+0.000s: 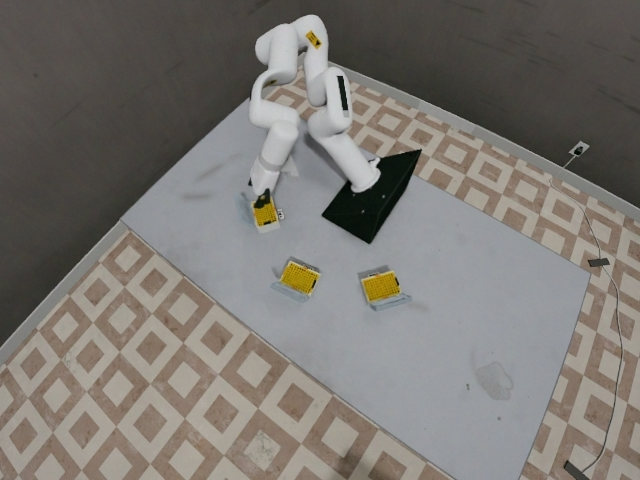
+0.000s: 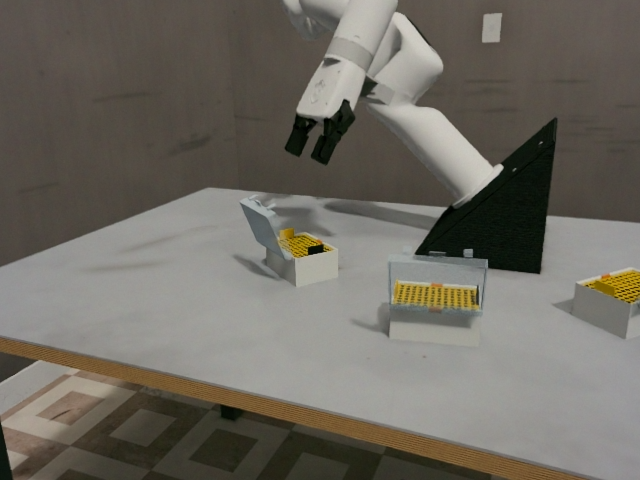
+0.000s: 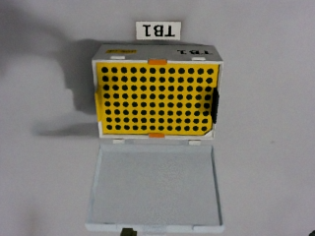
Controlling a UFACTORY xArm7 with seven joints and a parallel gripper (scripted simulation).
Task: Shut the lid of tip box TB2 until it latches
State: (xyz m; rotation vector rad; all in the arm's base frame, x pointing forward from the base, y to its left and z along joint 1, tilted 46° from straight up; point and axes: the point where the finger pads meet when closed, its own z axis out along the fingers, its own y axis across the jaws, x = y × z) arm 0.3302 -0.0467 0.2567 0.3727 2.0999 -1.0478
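Now: the lid 130 mm below my hand, 60 mm to the right of it and 30 mm ahead of it. From my hand the other things lie so: white label tag (220 mm below, 70 mm behind); then tip box (160 mm below, 30 mm to the right, 10 mm behind).
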